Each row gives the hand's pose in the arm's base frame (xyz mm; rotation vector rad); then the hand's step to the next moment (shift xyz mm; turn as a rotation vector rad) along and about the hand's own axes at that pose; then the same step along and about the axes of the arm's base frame.
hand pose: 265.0 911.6 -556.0 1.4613 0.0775 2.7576
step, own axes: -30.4 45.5 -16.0 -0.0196 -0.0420 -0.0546
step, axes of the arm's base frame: 4.1 -47.2 -31.7 -0.0344 0.0393 -0.0490
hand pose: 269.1 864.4 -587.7 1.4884 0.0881 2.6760
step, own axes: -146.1 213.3 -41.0 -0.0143 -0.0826 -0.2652
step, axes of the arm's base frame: 33.3 -226.8 -126.3 -0.2145 0.0776 -0.1591
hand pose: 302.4 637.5 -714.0 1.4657 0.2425 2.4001
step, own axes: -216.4 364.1 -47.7 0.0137 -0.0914 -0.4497
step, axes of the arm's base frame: -16.0 -416.0 -91.3 -0.3886 0.0995 -0.2233
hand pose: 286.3 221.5 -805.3 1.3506 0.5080 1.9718
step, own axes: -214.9 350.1 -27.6 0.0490 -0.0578 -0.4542
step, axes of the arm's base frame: -87.3 -394.9 77.0 -0.4113 0.1020 -0.1801
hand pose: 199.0 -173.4 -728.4 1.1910 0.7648 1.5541
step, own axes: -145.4 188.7 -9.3 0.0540 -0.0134 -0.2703
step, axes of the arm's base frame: -67.1 -195.0 119.6 -0.2522 0.0778 -0.0805
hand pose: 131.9 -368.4 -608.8 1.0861 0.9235 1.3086
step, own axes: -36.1 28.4 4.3 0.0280 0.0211 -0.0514
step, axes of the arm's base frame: -6.1 -37.6 26.0 -0.0531 0.0313 0.0087
